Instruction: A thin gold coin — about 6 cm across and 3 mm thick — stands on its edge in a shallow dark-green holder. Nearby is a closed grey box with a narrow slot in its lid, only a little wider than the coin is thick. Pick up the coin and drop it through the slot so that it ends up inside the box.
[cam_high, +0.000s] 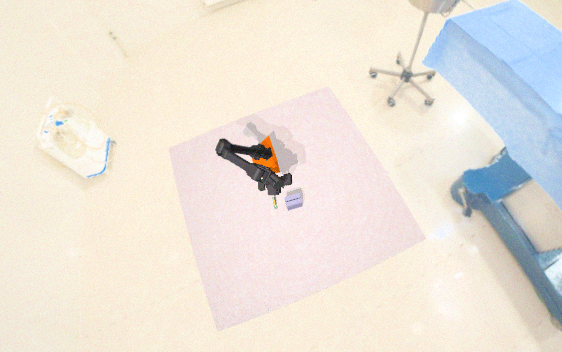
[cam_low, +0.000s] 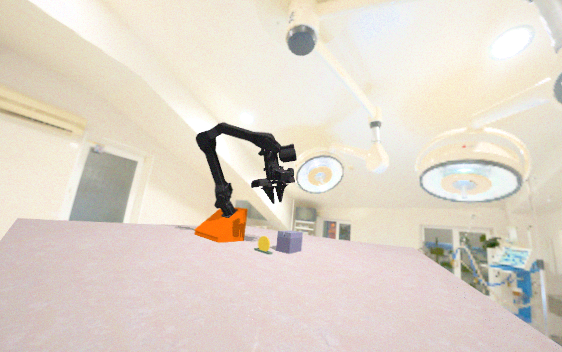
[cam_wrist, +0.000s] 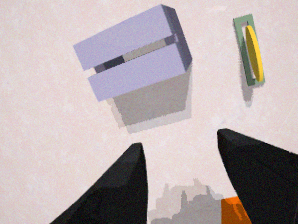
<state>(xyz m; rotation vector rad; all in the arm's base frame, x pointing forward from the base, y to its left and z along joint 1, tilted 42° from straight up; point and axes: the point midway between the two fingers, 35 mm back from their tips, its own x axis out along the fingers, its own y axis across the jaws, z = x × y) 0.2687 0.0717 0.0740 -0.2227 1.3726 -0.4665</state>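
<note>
My gripper tip is now 150 mm above the gold coin and 60 mm to the left of it.
</note>
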